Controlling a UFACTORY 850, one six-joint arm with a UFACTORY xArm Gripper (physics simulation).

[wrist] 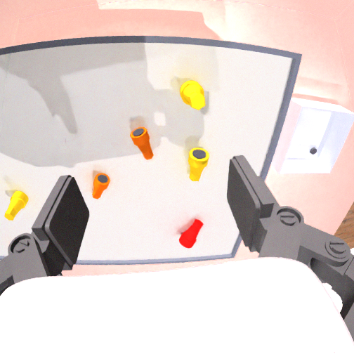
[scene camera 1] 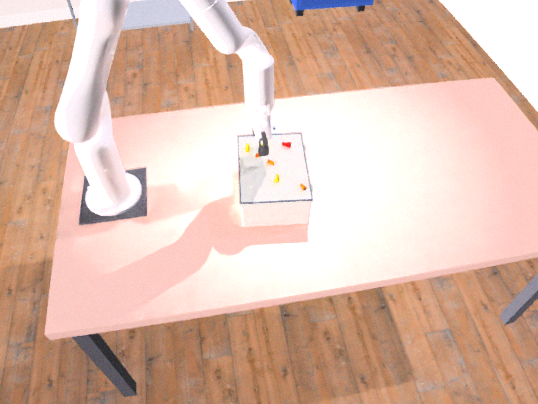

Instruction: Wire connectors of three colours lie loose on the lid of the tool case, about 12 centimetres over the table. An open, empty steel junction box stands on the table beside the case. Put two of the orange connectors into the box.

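My gripper (scene camera 1: 263, 151) (wrist: 153, 185) is open and empty above the case lid (scene camera 1: 291, 170) (wrist: 45, 150). In the wrist view, one orange connector (wrist: 142, 143) lies near the lid's middle and a smaller-looking orange connector (wrist: 100, 185) lies between the finger directions, nearer the left finger. Both also show in the scene view, one (scene camera 1: 257, 155) beside the fingers and one (scene camera 1: 270, 162) just in front of them. A third orange connector (scene camera 1: 303, 187) lies at the lid's front right corner. The steel junction box (wrist: 316, 130) stands beyond the lid's right edge in the wrist view, with a dark round spot inside; the arm mostly hides it in the scene view.
Yellow connectors (wrist: 193, 94) (wrist: 198, 163) (wrist: 16, 204) and a red connector (scene camera 1: 286, 144) (wrist: 191, 234) also lie on the lid. The case stands on the pink table (scene camera 1: 400, 175). The arm's base plate (scene camera 1: 141, 202) is at the table's left.
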